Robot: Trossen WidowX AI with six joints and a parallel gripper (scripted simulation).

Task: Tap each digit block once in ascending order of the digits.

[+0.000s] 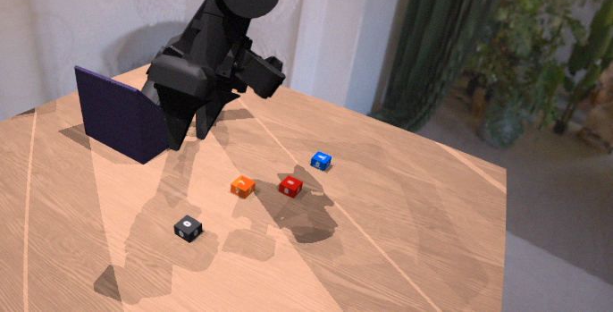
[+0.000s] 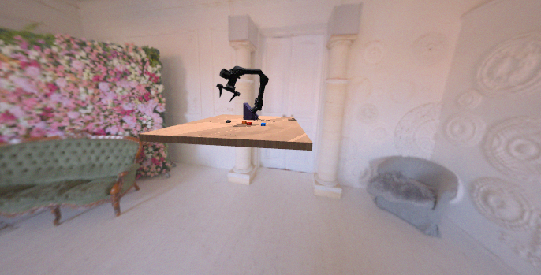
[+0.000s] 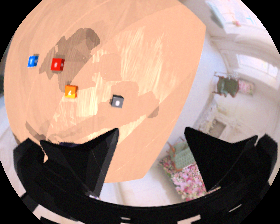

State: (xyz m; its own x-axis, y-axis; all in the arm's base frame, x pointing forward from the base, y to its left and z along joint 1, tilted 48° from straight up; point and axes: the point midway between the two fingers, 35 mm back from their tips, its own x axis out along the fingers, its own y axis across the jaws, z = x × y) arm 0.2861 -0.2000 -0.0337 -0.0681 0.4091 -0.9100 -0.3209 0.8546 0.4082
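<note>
Now: the black block 30 mm behind my gripper tip, 20 mm to the left of it and 180 mm below it. From my gripper tip the other things lie so: blue block: 60 mm ahead, 330 mm to the left, 180 mm below; orange block: 20 mm behind, 160 mm to the left, 180 mm below; red block: 50 mm ahead, 210 mm to the left, 180 mm below.
</note>
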